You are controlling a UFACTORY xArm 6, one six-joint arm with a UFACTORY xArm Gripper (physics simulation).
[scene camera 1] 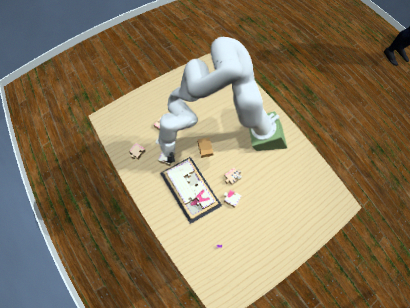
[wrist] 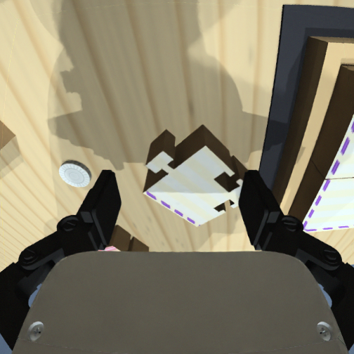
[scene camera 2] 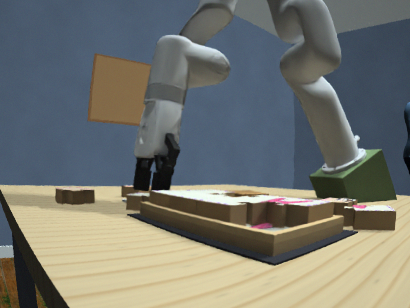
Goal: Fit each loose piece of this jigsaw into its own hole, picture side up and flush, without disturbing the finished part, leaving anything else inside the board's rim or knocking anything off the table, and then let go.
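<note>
A loose white jigsaw piece (scene camera 1: 163, 159) (scene camera 2: 135, 202) (wrist: 195, 187) with a purple dashed edge lies picture side up on the table beside the board (scene camera 1: 178, 196) (scene camera 2: 200, 222) (wrist: 334, 54). My gripper (scene camera 1: 170, 158) (scene camera 2: 151, 188) (wrist: 179, 186) is open, its fingers on either side of that piece in the wrist view, the right finger close to its knobbed side. The board holds a white and pink picture with open gaps. Loose pieces (scene camera 1: 233, 175) (scene camera 1: 232, 198) lie on its arm-base side. Another piece (scene camera 1: 137, 151) (scene camera 2: 75, 195) and a partly hidden pink one (scene camera 1: 158, 124) lie beyond the gripper.
A brown block (scene camera 1: 205, 148) lies between the board and the green arm base (scene camera 1: 270, 139) (scene camera 2: 357, 175). A pale round disc (wrist: 75, 174) lies outside the left finger. A small purple object (scene camera 1: 219, 246) lies past the board's far end.
</note>
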